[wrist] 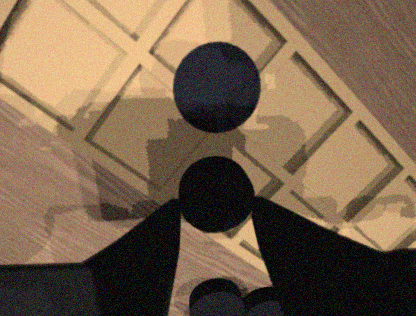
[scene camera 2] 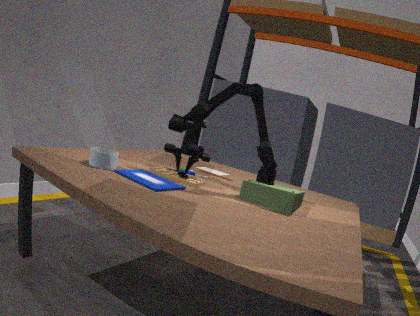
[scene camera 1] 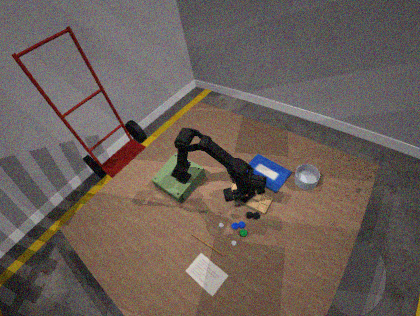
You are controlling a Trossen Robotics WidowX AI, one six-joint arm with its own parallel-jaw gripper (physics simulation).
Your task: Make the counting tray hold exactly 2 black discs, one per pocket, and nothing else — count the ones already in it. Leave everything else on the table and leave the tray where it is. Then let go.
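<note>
My gripper (scene camera 1: 239, 202) (scene camera 2: 183, 171) (wrist: 216, 207) is shut on a black disc (wrist: 216, 187), low over the tan counting tray (scene camera 1: 263, 204) (wrist: 137, 50), near its long edge. I cannot tell whether the held disc touches the tray. Another black disc (wrist: 217, 87) is in the tray, ahead of the fingertips; its exact pocket is hard to tell. Two loose black discs (scene camera 1: 250, 215) (scene camera 1: 257, 215) lie side by side on the table beside the tray; they also show partly at the bottom of the wrist view (wrist: 215, 300) (wrist: 265, 302). The arm hides part of the tray in scene camera 1.
Two blue discs (scene camera 1: 235, 226) (scene camera 1: 242, 225), a green disc (scene camera 1: 243, 233) and two whitish discs (scene camera 1: 221, 225) (scene camera 1: 233, 243) lie near the tray. A thin stick (scene camera 1: 207, 244), a paper (scene camera 1: 207, 274), a blue panel (scene camera 1: 281, 176) (scene camera 2: 170, 184) and a round bowl (scene camera 1: 307, 177) (scene camera 2: 104, 158) are farther out.
</note>
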